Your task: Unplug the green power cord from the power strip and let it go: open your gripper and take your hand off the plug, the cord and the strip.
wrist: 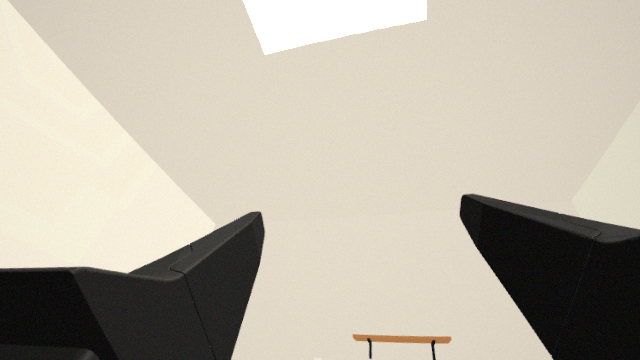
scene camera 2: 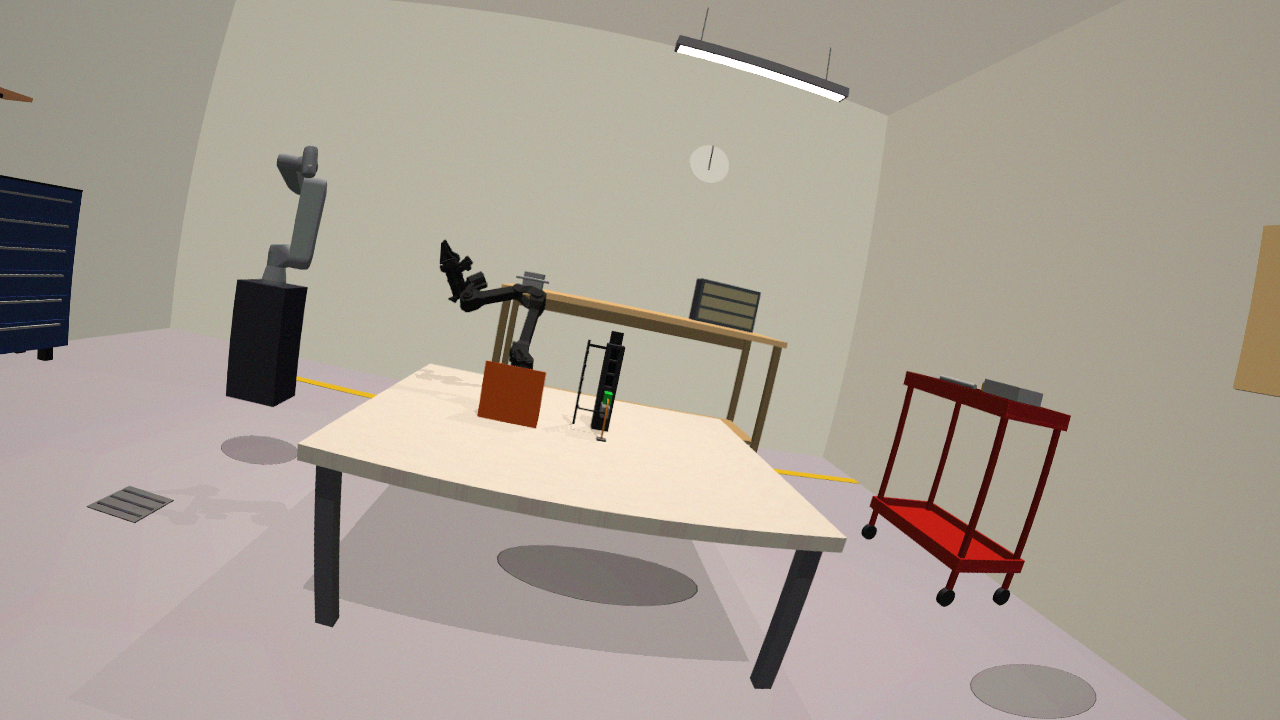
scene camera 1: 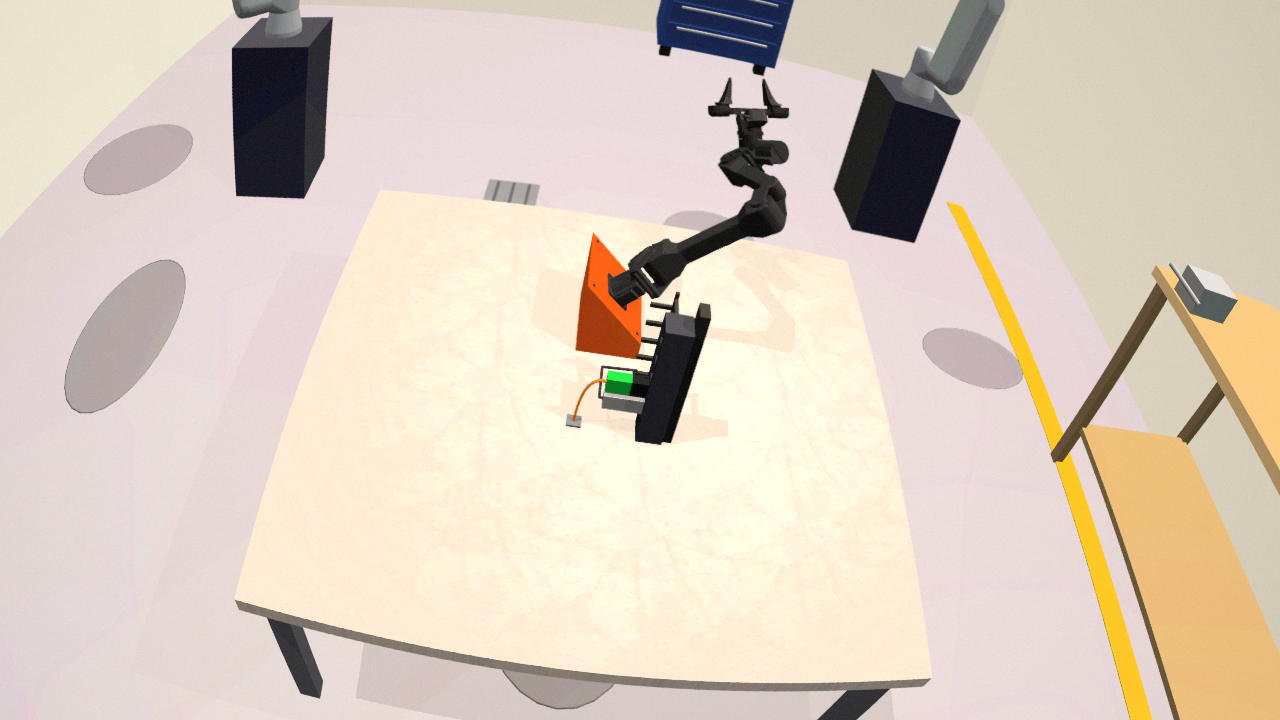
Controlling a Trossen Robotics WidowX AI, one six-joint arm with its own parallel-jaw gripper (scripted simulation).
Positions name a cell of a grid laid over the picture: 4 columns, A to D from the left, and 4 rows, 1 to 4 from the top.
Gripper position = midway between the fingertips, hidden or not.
Scene:
my gripper: wrist C3; scene camera 2 B2; scene camera 1 C1

